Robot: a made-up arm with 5 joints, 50 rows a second.
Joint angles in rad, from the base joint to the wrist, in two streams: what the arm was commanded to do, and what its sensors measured. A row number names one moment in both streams.
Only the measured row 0 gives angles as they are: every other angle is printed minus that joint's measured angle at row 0.
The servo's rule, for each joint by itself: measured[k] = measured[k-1] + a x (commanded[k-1-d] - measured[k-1]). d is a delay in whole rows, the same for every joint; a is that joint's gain. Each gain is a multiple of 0.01, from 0.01 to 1. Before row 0 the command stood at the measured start. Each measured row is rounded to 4 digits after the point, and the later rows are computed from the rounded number. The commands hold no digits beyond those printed.
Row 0, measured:
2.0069 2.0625 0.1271 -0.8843 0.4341
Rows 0 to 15, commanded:
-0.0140 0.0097 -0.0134 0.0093 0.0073
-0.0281 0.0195 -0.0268 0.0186 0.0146
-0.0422 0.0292 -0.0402 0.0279 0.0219
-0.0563 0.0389 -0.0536 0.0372 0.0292
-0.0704 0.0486 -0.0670 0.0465 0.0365
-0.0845 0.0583 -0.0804 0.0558 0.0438
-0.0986 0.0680 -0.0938 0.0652 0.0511
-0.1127 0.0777 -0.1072 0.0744 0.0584
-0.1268 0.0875 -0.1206 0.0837 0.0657
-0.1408 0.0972 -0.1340 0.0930 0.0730
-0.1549 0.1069 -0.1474 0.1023 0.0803
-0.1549 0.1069 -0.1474 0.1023 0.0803
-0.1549 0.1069 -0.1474 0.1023 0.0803
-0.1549 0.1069 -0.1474 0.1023 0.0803
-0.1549 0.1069 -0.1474 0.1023 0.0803
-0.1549 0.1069 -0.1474 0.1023 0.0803
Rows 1 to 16, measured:
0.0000 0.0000 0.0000 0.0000 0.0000
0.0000 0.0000 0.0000 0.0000 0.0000
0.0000 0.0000 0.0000 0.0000 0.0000
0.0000 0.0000 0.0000 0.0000 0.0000
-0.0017 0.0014 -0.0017 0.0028 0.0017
-0.0049 0.0039 -0.0050 0.0075 0.0047
-0.0094 0.0074 -0.0096 0.0136 0.0087
-0.0150 0.0118 -0.0153 0.0207 0.0134
-0.0216 0.0170 -0.0220 0.0284 0.0187
-0.0291 0.0228 -0.0296 0.0366 0.0245
-0.0374 0.0291 -0.0379 0.0452 0.0306
-0.0464 0.0359 -0.0469 0.0540 0.0370
-0.0560 0.0431 -0.0565 0.0629 0.0436
-0.0662 0.0507 -0.0666 0.0719 0.0504
-0.0768 0.0586 -0.0771 0.0810 0.0573
-0.0862 0.0654 -0.0862 0.0874 0.0626
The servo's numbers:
d 4
a 0.12 0.14 0.13 0.30 0.23

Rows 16 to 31, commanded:
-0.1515 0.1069 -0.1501 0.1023 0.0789
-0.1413 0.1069 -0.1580 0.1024 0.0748
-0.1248 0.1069 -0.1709 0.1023 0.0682
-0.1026 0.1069 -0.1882 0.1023 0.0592
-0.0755 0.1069 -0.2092 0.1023 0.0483
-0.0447 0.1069 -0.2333 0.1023 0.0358
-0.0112 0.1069 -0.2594 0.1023 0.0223
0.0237 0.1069 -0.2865 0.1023 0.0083
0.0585 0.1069 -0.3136 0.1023 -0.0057
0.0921 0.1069 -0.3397 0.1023 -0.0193
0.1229 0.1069 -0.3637 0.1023 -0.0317
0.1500 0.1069 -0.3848 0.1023 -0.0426
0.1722 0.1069 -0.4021 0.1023 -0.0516
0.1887 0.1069 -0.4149 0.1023 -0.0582
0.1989 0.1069 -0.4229 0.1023 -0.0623
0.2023 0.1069 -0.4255 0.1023 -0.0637
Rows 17 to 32, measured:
-0.0944 0.0712 -0.0942 0.0919 0.0667
-0.1017 0.0762 -0.1011 0.0950 0.0698
-0.1081 0.0805 -0.1071 0.0972 0.0722
-0.1137 0.0842 -0.1123 0.0987 0.0741
-0.1182 0.0874 -0.1172 0.0998 0.0752
-0.1210 0.0901 -0.1225 0.1006 0.0751
-0.1215 0.0925 -0.1288 0.1011 0.0735
-0.1192 0.0945 -0.1365 0.1015 0.0702
-0.1140 0.0962 -0.1460 0.1017 0.0652
-0.1057 0.0977 -0.1573 0.1019 0.0584
-0.0944 0.0990 -0.1706 0.1020 0.0501
-0.0802 0.1001 -0.1857 0.1021 0.0405
-0.0636 0.1011 -0.2023 0.1022 0.0299
-0.0449 0.1019 -0.2202 0.1022 0.0186
-0.0248 0.1026 -0.2389 0.1022 0.0070
-0.0038 0.1032 -0.2579 0.1022 -0.0044

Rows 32 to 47, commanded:
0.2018 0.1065 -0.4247 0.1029 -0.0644
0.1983 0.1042 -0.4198 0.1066 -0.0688
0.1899 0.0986 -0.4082 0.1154 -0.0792
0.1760 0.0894 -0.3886 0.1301 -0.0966
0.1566 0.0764 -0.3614 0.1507 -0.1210
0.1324 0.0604 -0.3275 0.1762 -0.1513
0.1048 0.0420 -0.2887 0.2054 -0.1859
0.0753 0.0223 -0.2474 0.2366 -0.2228
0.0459 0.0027 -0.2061 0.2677 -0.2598
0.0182 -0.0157 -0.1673 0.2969 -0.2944
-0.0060 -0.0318 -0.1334 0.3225 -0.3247
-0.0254 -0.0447 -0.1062 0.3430 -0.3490
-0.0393 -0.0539 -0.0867 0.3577 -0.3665
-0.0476 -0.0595 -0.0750 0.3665 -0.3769
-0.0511 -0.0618 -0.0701 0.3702 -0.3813
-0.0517 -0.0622 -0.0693 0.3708 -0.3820
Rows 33 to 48, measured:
0.0173 0.1037 -0.2766 0.1022 -0.0153
0.0379 0.1041 -0.2946 0.1022 -0.0252
0.0572 0.1045 -0.3113 0.1022 -0.0337
0.0746 0.1048 -0.3261 0.1022 -0.0406
0.0899 0.1050 -0.3389 0.1024 -0.0461
0.1029 0.1049 -0.3494 0.1037 -0.0513
0.1133 0.1040 -0.3570 0.1072 -0.0577
0.1208 0.1020 -0.3611 0.1141 -0.0666
0.1251 0.0984 -0.3611 0.1251 -0.0791
0.1260 0.0931 -0.3567 0.1404 -0.0957
0.1235 0.0859 -0.3479 0.1599 -0.1164
0.1177 0.0770 -0.3348 0.1829 -0.1409
0.1091 0.0666 -0.3181 0.2083 -0.1682
0.0982 0.0551 -0.2985 0.2349 -0.1972
0.0857 0.0429 -0.2770 0.2612 -0.2265
0.0724 0.0306 -0.2548 0.2857 -0.2547

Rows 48 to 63, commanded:
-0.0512 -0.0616 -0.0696 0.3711 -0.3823
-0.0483 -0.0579 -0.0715 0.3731 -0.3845
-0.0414 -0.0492 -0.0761 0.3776 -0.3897
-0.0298 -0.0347 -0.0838 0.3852 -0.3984
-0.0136 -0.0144 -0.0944 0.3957 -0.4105
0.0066 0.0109 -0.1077 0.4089 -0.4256
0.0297 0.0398 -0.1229 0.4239 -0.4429
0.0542 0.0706 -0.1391 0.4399 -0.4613
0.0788 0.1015 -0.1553 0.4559 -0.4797
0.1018 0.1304 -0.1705 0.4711 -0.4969
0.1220 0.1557 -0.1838 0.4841 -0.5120
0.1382 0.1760 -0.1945 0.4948 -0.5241
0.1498 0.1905 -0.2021 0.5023 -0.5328
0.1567 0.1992 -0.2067 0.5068 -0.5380
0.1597 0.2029 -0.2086 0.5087 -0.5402
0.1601 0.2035 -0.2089 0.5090 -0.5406
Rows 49 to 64, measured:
0.0590 0.0188 -0.2329 0.3073 -0.2804
0.0462 0.0078 -0.2124 0.3251 -0.3026
0.0345 -0.0019 -0.1939 0.3386 -0.3207
0.0242 -0.0103 -0.1777 0.3483 -0.3348
0.0152 -0.0175 -0.1636 0.3551 -0.3457
0.0076 -0.0232 -0.1516 0.3605 -0.3546
0.0017 -0.0268 -0.1418 0.3656 -0.3627
-0.0021 -0.0279 -0.1343 0.3715 -0.3709
-0.0035 -0.0260 -0.1291 0.3788 -0.3800
-0.0023 -0.0208 -0.1263 0.3878 -0.3905
0.0015 -0.0123 -0.1259 0.3986 -0.4026
0.0078 -0.0007 -0.1276 0.4110 -0.4161
0.0163 0.0136 -0.1312 0.4245 -0.4307
0.0266 0.0300 -0.1363 0.4385 -0.4459
0.0380 0.0476 -0.1425 0.4522 -0.4611
0.0500 0.0656 -0.1493 0.4650 -0.4756

